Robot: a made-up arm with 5 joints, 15 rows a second.
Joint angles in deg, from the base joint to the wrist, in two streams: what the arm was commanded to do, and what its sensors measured. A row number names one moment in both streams.
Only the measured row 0 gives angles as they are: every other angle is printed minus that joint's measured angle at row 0.
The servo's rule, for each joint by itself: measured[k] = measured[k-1] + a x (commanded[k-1-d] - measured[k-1]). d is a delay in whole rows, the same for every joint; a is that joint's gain. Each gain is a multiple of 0.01, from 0.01 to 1. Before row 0 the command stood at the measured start. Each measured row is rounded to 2 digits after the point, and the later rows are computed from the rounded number. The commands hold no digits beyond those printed.
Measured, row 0:
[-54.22 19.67 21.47 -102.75 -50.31]
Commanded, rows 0 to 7:
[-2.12 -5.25 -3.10 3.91 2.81]
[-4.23 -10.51 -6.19 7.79 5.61]
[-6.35 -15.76 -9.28 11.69 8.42]
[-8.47 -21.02 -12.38 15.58 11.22]
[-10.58 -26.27 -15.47 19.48 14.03]
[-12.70 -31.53 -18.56 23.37 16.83]
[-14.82 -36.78 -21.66 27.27 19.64]
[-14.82 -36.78 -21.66 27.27 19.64]
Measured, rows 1 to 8:
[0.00 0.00 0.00 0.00 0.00]
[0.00 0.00 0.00 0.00 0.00]
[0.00 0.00 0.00 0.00 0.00]
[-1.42 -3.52 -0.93 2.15 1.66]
[-3.30 -8.20 -2.51 5.25 3.99]
[-5.34 -13.27 -4.54 8.79 6.60]
[-7.44 -18.46 -6.89 12.52 9.33]
[-9.54 -23.69 -9.46 16.35 12.10]
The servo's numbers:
d 3
a 0.67 0.67 0.30 0.55 0.59

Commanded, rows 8 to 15:
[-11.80 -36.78 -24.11 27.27 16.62]
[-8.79 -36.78 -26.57 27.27 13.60]
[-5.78 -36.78 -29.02 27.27 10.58]
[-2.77 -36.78 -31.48 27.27 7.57]
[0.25 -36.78 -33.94 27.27 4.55]
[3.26 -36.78 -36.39 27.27 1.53]
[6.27 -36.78 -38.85 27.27 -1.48]
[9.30 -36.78 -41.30 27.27 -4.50]
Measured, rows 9 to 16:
[-11.66 -28.94 -12.19 20.21 14.89]
[-13.78 -34.19 -15.03 24.09 17.69]
[-14.48 -35.93 -17.02 25.84 18.84]
[-12.68 -36.50 -19.15 26.63 17.53]
[-10.07 -36.69 -21.38 26.98 15.21]
[-7.20 -36.75 -23.67 27.14 12.48]
[-4.23 -36.77 -26.01 27.21 9.58]
[-1.23 -36.78 -28.39 27.24 6.61]

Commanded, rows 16 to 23:
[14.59 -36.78 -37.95 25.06 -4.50]
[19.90 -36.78 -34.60 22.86 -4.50]
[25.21 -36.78 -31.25 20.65 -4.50]
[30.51 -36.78 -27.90 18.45 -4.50]
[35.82 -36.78 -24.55 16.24 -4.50]
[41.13 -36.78 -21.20 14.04 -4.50]
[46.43 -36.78 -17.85 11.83 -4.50]
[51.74 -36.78 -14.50 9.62 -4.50]
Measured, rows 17 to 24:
[1.78 -36.78 -30.79 27.26 3.61]
[4.79 -36.78 -33.21 27.27 0.61]
[7.81 -36.78 -35.64 27.27 -2.40]
[12.35 -36.78 -36.33 26.05 -3.64]
[17.41 -36.78 -35.81 24.30 -4.15]
[22.64 -36.78 -34.44 22.29 -4.36]
[27.91 -36.78 -32.48 20.18 -4.44]
[33.21 -36.78 -30.10 18.01 -4.48]

